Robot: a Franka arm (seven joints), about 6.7 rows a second.
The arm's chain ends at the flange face. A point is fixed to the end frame.
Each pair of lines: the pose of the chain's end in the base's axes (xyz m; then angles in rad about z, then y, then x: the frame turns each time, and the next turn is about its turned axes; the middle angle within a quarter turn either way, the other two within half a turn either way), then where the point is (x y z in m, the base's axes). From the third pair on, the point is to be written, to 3 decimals.
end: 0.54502 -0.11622 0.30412 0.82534 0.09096 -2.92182
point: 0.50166 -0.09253 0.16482
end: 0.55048 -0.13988 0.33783 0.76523 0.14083 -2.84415
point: 0.49663 -0.11030 0.20340
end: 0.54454 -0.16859 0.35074 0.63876 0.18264 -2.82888
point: 0.489 -0.134 0.218
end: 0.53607 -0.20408 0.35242 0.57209 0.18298 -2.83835
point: 0.484 -0.167 0.219
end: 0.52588 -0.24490 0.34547 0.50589 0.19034 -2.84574
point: 0.476 -0.206 0.212
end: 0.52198 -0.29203 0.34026 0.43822 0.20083 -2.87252
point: 0.475 -0.254 0.206
